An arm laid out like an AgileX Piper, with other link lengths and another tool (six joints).
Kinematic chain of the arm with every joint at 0, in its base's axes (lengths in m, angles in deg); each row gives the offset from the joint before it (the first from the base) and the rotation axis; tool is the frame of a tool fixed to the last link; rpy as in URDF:
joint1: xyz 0 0 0.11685 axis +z
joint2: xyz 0 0 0 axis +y
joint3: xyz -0.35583 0 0.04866 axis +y
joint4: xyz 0.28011 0 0.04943 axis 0.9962 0 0.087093
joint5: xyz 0 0 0 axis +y
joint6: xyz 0.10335 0 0.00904 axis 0.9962 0 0.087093
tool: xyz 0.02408 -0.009 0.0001 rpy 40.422 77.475 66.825
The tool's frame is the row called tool.
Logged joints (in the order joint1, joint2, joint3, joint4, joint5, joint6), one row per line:
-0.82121, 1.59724, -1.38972, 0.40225, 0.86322, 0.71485
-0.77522, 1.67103, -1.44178, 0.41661, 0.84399, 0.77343
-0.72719, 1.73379, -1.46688, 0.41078, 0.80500, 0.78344
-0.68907, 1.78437, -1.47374, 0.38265, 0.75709, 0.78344
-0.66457, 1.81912, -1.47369, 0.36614, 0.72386, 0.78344
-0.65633, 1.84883, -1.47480, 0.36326, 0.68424, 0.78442
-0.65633, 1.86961, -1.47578, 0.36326, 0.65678, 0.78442
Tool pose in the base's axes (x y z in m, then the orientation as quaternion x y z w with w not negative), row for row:
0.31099, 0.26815, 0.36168, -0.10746, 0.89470, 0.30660, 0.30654
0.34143, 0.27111, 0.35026, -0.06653, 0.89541, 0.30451, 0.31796
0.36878, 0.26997, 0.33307, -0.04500, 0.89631, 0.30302, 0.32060
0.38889, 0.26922, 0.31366, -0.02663, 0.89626, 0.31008, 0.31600
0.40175, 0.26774, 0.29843, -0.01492, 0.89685, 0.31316, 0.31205
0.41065, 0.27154, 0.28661, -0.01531, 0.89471, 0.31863, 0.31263
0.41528, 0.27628, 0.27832, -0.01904, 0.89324, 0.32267, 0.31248
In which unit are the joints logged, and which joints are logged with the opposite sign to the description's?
The joints are logged in radians. Opposite sign: joint1, joint4.
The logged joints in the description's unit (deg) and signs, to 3 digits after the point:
47.052, 91.515, -79.625, -23.047, 49.459, 40.958
44.417, 95.743, -82.608, -23.870, 48.357, 44.314
41.665, 99.339, -84.046, -23.536, 46.123, 44.888
39.481, 102.237, -84.439, -21.924, 43.378, 44.888
38.077, 104.228, -84.436, -20.978, 41.474, 44.888
37.605, 105.930, -84.500, -20.813, 39.204, 44.944
37.605, 107.121, -84.556, -20.813, 37.631, 44.944

